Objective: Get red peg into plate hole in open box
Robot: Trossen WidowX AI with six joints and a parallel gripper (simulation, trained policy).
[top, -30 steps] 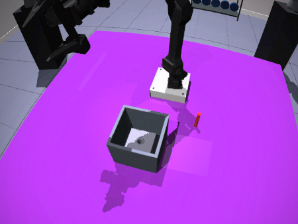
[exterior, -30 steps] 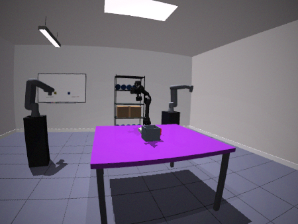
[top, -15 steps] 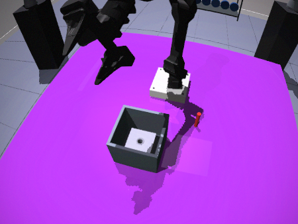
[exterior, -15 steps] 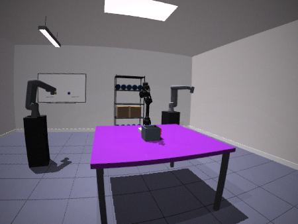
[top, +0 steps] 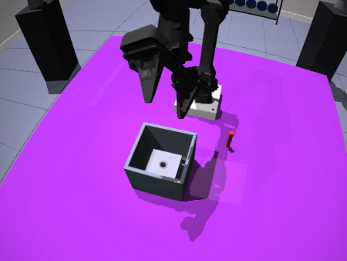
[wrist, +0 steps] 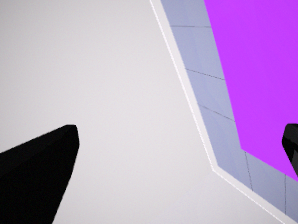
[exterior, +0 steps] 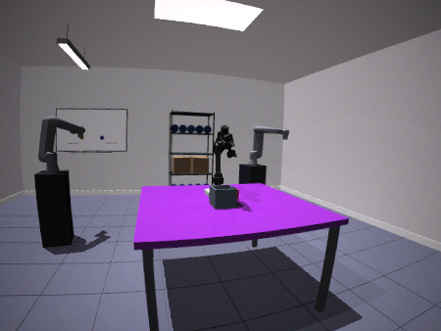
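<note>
Right now the red peg is 210 mm behind my gripper tip, 170 mm to the left of it and 360 mm below it.
</note>
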